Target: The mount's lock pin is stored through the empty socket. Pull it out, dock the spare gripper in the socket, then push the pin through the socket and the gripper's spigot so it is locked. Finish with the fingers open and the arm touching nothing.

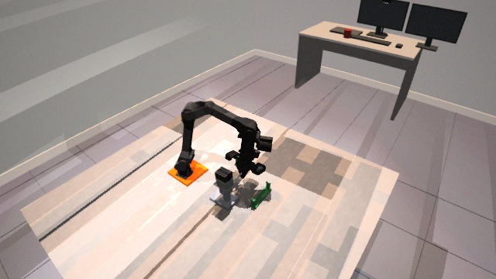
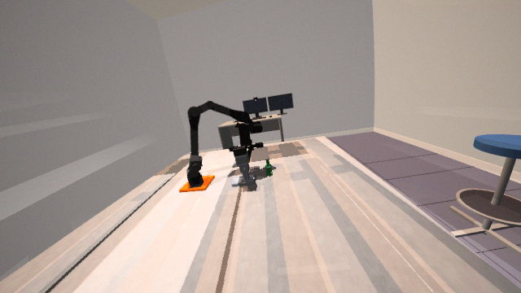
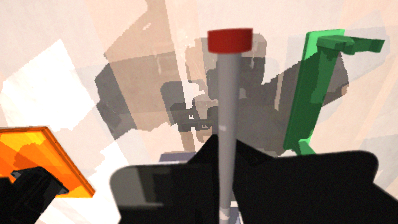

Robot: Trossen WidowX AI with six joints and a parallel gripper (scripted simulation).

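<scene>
The grey mount is 30 mm behind my gripper tip, 110 mm to the right of it and 10 mm below it. The rest, counted from my gripper tip: spare gripper 20 mm behind, 110 mm to the right, 70 mm above; then green rack 100 mm ahead, 20 mm to the right, 30 mm below.
</scene>
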